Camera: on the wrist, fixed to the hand. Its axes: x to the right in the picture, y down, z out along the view.
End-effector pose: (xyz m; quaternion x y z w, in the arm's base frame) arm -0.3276 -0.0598 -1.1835 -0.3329 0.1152 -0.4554 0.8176
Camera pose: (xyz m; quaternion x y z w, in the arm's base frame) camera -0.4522 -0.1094 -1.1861 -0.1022 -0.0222 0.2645 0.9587
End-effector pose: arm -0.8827 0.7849 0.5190 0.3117 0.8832 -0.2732 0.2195
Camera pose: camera -0.9473 0.7596 0.6339 0.7516 0.2996 -0.3228 0.4910
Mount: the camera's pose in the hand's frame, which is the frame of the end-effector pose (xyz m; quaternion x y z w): -0.0292 -0.0996 -0.0850 0.2152 -0.2632 0.6337 0.6949
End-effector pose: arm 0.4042 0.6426 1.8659 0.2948 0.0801 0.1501 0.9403
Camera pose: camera 0.3798 0.6003 1.7410 0.4975 -0.3463 0.6053 0.5159
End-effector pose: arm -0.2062 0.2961 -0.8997 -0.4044 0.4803 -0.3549 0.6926
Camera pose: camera -0.3058 0.2612 -0.8169 0.0790 0.3314 0.1954 0.9197
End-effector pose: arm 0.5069 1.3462 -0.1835 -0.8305 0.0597 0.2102 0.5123
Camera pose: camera 0.5363 1.3149 -0.0564 -0.3737 0.4782 0.6765 0.4172
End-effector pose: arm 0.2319 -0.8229 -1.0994 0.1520 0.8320 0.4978 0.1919
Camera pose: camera 0.2114 -0.9470 -1.1462 0.8052 0.5385 0.2485 0.0042
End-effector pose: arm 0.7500 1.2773 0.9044 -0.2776 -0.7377 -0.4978 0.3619
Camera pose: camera 0.7123 1.1615 0.8482 -0.7135 -0.5391 0.1152 0.4325
